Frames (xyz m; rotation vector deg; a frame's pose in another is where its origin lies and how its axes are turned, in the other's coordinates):
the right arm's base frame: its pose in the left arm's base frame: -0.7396 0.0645 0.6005 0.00 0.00 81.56
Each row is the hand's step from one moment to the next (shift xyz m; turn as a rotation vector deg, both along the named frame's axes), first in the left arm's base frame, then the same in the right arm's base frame.
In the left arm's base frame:
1: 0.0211 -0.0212 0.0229 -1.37 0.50 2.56
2: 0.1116 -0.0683 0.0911 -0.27 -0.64 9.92
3: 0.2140 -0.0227 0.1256 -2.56 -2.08 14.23
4: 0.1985 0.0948 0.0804 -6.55 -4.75 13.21
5: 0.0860 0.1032 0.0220 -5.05 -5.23 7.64
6: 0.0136 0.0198 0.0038 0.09 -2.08 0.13
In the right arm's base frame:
1: -0.0179 -0.0240 0.0229 0.29 1.43 2.56
2: -0.0512 -0.1204 0.0911 -0.67 0.17 9.92
3: 0.0090 -0.2150 0.1256 -2.43 2.23 14.23
4: 0.1229 -0.1824 0.0804 -5.66 5.78 13.21
5: 0.1147 -0.0699 0.0220 -5.91 4.23 7.64
6: 0.0216 -0.0105 0.0038 -2.04 -0.39 0.13

